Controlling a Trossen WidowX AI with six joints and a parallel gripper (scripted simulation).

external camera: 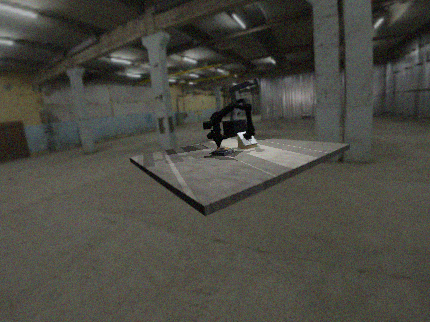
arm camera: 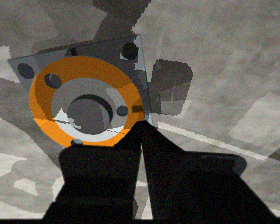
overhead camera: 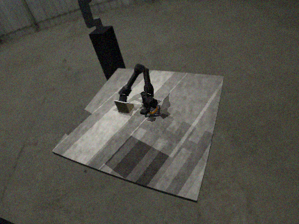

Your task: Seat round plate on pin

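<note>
My gripper tip is 1 cm short of the round plate and 3 cm to the right of it. Round my gripper tip: base (5 cm to the left, 2 cm below).
</note>
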